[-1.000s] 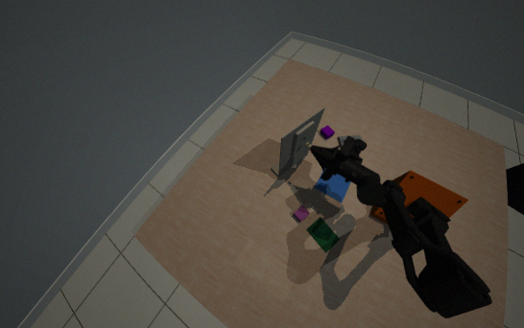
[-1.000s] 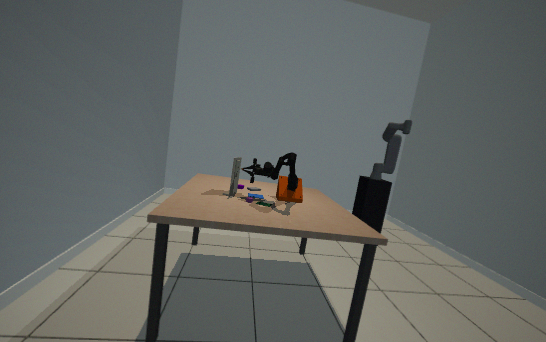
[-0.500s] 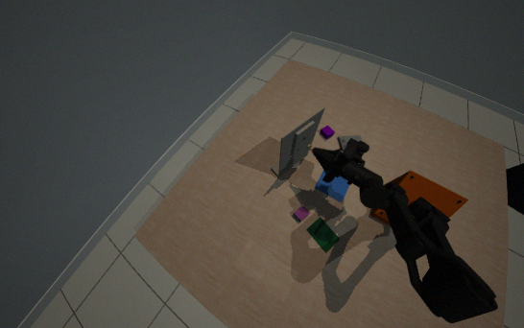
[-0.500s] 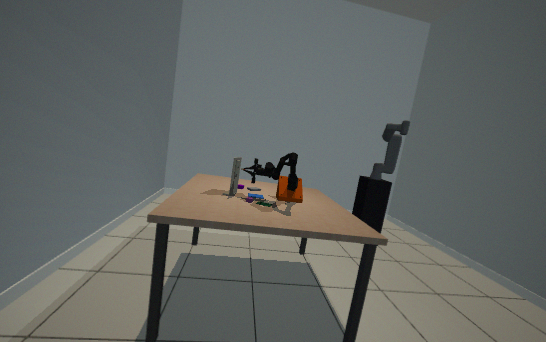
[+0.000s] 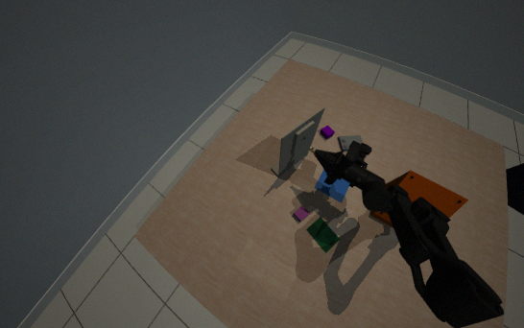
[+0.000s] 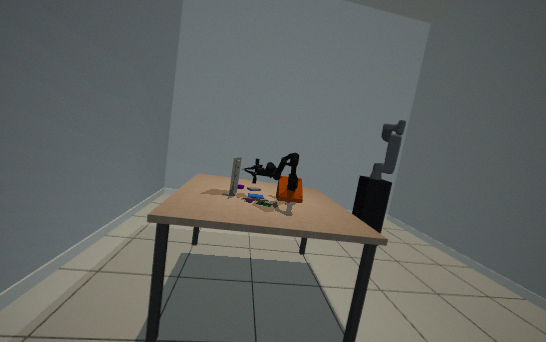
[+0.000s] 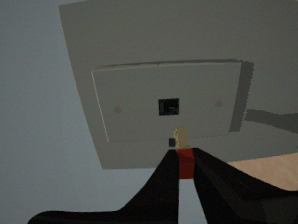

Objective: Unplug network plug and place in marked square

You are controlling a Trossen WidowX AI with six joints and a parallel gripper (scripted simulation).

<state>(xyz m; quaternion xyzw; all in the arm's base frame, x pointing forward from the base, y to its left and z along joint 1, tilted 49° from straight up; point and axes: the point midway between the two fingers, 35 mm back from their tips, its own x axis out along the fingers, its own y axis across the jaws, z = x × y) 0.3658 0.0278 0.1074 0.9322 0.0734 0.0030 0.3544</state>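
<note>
The blue marked square lies 11 cm behind my gripper tip, 5 cm to the right of it and 20 cm below it. Round my gripper tip: red plug (right at my gripper tip); then green block (18 cm behind, 15 cm to the left, 20 cm below); then grey upright panel (7 cm ahead, 2 cm to the right, 8 cm below).
</note>
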